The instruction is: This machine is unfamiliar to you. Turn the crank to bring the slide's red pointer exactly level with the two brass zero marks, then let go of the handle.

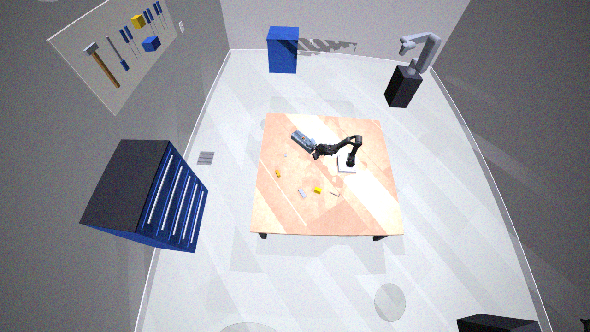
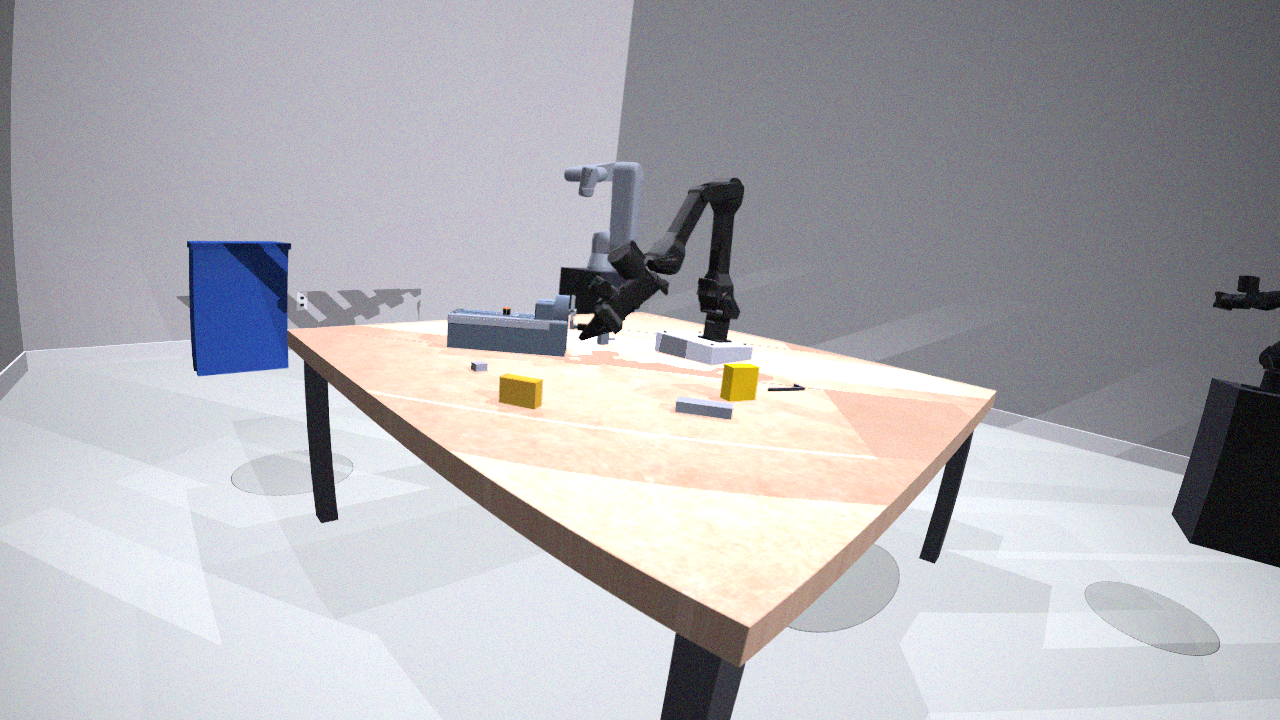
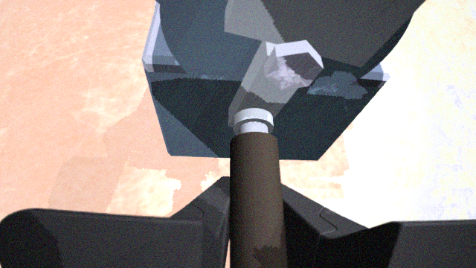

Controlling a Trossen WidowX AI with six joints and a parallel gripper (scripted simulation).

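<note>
My gripper tip is 40 mm below the crank. From my gripper tip the other things lie so: red pointer 110 mm ahead, 120 mm to the right, 50 mm above; grey cube 290 mm ahead, 30 mm to the left, 30 mm below; dark brown handle 10 mm behind, 10 mm to the left, 30 mm above.
</note>
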